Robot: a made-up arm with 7 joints. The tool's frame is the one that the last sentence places.
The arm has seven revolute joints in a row. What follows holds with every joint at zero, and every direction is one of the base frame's.
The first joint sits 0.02 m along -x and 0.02 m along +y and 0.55 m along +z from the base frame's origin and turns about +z.
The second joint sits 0.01 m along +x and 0.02 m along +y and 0.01 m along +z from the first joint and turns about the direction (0, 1, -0.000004).
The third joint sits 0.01 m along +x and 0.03 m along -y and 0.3 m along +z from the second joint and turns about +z.
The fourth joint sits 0.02 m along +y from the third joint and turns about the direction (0, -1, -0.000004).
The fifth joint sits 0.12 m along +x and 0.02 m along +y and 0.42 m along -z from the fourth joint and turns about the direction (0, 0.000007, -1).
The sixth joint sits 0.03 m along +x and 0.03 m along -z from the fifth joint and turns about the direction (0, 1, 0.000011).
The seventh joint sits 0.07 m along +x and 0.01 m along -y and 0.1 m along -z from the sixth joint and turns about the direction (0, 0.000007, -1).
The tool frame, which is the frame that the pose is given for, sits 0.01 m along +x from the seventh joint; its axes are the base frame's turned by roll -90, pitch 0 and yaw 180 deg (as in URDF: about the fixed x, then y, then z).
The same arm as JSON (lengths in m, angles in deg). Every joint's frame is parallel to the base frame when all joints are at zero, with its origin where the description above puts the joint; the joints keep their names.
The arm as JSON. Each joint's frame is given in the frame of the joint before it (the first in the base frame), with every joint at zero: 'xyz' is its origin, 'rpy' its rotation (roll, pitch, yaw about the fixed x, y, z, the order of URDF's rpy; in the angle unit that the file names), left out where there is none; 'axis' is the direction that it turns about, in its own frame. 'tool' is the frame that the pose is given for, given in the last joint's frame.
{"units": {"length": "m", "angle": "deg"}, "joints": [{"name": "joint 1", "type": "revolute", "origin": {"xyz": [-0.02, 0.02, 0.55]}, "axis": [0.0, 0.0, 1.0]}, {"name": "joint 2", "type": "revolute", "origin": {"xyz": [0.01, 0.02, 0.01]}, "axis": [0.0, 1.0, 0.0]}, {"name": "joint 3", "type": "revolute", "origin": {"xyz": [0.01, -0.03, 0.3]}, "axis": [0.0, 0.0, 1.0]}, {"name": "joint 4", "type": "revolute", "origin": {"xyz": [0.0, 0.02, 0.0]}, "axis": [0.0, -1.0, 0.0]}, {"name": "joint 5", "type": "revolute", "origin": {"xyz": [0.12, 0.02, -0.42]}, "axis": [0.0, 0.0, -1.0]}, {"name": "joint 6", "type": "revolute", "origin": {"xyz": [0.03, 0.0, -0.03]}, "axis": [0.0, 1.0, 0.0]}, {"name": "joint 7", "type": "revolute", "origin": {"xyz": [0.07, -0.01, -0.1]}, "axis": [0.0, 0.0, -1.0]}], "tool": {"origin": {"xyz": [0.01, 0.0, 0.0], "rpy": [-90.0, 0.0, 180.0]}}}
